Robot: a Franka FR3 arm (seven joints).
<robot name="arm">
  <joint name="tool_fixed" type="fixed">
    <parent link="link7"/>
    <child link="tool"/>
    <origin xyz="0 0 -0.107" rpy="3.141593 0 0"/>
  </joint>
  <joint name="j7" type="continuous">
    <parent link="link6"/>
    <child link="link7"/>
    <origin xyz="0.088 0 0" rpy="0 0 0"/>
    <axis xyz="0 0 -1"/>
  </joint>
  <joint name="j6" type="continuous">
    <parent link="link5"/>
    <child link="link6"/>
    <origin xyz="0 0 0" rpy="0 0 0"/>
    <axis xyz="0 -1 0"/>
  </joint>
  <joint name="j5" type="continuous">
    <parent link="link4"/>
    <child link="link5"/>
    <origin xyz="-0.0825 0 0.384" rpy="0 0 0"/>
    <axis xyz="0 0 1"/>
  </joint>
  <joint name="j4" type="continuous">
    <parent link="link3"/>
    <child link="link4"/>
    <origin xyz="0.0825 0 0" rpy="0 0 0"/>
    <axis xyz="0 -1 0"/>
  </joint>
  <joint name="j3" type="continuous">
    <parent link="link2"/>
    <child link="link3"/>
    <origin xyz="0 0 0.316" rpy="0 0 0"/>
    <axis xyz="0 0 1"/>
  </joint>
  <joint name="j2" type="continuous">
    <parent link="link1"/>
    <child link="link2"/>
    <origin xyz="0 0 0" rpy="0 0 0"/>
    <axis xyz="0 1 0"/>
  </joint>
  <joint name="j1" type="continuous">
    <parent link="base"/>
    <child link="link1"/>
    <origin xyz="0 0 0.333" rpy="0 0 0"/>
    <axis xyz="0 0 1"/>
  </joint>
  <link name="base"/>
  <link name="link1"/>
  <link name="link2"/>
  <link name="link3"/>
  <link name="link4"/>
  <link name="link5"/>
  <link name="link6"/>
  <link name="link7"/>
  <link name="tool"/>
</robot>
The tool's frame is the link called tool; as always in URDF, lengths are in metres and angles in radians. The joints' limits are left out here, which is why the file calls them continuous.
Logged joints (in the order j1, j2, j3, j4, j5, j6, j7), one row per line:
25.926, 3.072, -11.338, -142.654, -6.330, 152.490, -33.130
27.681, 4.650, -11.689, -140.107, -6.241, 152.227, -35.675
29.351, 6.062, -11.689, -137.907, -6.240, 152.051, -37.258
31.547, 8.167, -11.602, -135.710, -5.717, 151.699, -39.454
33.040, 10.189, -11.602, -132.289, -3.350, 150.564, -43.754
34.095, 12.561, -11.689, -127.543, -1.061, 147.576, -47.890
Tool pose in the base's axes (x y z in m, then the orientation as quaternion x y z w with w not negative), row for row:
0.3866, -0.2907, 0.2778, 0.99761, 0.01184, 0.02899, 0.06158
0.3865, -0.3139, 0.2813, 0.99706, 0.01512, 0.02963, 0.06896
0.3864, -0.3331, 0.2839, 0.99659, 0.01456, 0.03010, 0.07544
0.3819, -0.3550, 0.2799, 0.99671, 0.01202, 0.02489, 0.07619
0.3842, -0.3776, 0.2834, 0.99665, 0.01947, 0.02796, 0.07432
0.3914, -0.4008, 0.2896, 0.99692, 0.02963, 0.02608, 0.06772
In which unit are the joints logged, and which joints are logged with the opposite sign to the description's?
The joints are logged in degrees. Opposite sign: j1.
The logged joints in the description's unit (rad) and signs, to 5 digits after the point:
-0.45249, 0.05362, -0.19789, -2.48978, -0.11048, 2.66145, -0.57823
-0.48312, 0.08116, -0.20401, -2.44533, -0.10893, 2.65686, -0.62265
-0.51227, 0.10580, -0.20401, -2.40693, -0.10891, 2.65379, -0.65027
-0.55060, 0.14254, -0.20249, -2.36859, -0.09978, 2.64765, -0.68860
-0.57666, 0.17783, -0.20249, -2.30888, -0.05847, 2.62784, -0.76365
-0.59507, 0.21923, -0.20401, -2.22605, -0.01852, 2.57569, -0.83584

